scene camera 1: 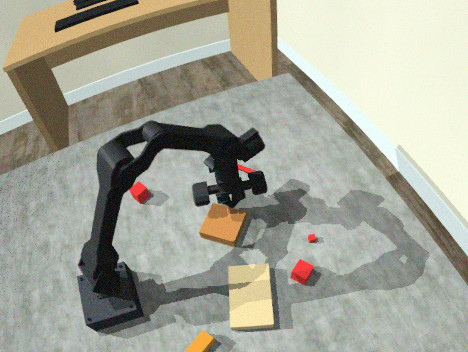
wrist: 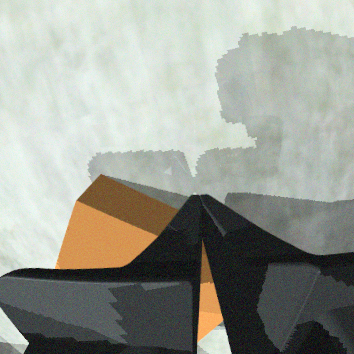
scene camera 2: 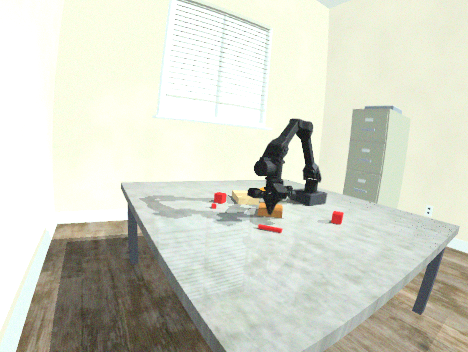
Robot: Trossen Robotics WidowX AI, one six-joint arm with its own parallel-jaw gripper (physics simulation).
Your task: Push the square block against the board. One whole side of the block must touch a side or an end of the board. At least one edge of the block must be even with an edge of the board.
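Where they show: gripper, between the fingertips: (scene camera 1: 232, 206) (wrist: 198, 202) (scene camera 2: 269, 214); arm's base, origin of its link: (scene camera 1: 107, 284) (scene camera 2: 310, 192).
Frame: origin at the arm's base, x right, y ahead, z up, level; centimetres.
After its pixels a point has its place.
Note:
The square orange block (scene camera 1: 223, 227) {x -7.6, y 32.9, z -2.7 cm} (scene camera 2: 278, 212) {x -15.2, y 33.9, z -3.4 cm} (wrist: 105, 237) {x -14.2, y 33.3, z -2.7 cm} lies flat on the table. The pale yellow board (scene camera 1: 251, 302) {x 14.5, y 32.4, z -2.6 cm} (scene camera 2: 242, 197) {x 6.9, y 37.5, z -2.7 cm} lies flat nearer the camera in scene camera 1. A gap separates block and board, and the block is turned at an angle to the board. My gripper (scene camera 1: 231, 205) {x -14.1, y 37.5, z -4.3 cm} (scene camera 2: 271, 213) {x -14.1, y 37.5, z -4.3 cm} (wrist: 198, 202) {x -14.1, y 37.5, z -4.3 cm} is shut and empty, pointing down at the block's side away from the board. In scene camera 2 its tips overlap the block's face. Whether they touch it I cannot tell. In the wrist view the fingers hide part of the block.
A red cube (scene camera 1: 302, 272) {x 12.4, y 46.1, z -1.6 cm} (scene camera 2: 220, 198) {x 9.4, y 47.5, z -3.4 cm} and a tiny red cube (scene camera 1: 312, 238) {x 3.8, y 53.2, z -4.0 cm} (scene camera 2: 214, 206) {x 2.5, y 53.5, z -4.8 cm} lie right of the board in scene camera 1. Another red cube (scene camera 1: 139, 193) {x -26.7, y 13.4, z -1.7 cm} (scene camera 2: 337, 217) {x -29.8, y 14.8, z -3.0 cm}, a red cylinder (scene camera 1: 247, 169) {x -25.0, y 46.0, z -4.3 cm} (scene camera 2: 270, 228) {x -26.2, y 46.0, z -4.7 cm} and an orange bar (scene camera 1: 201, 342) {x 20.0, y 18.4, z -2.5 cm} also lie on the table.

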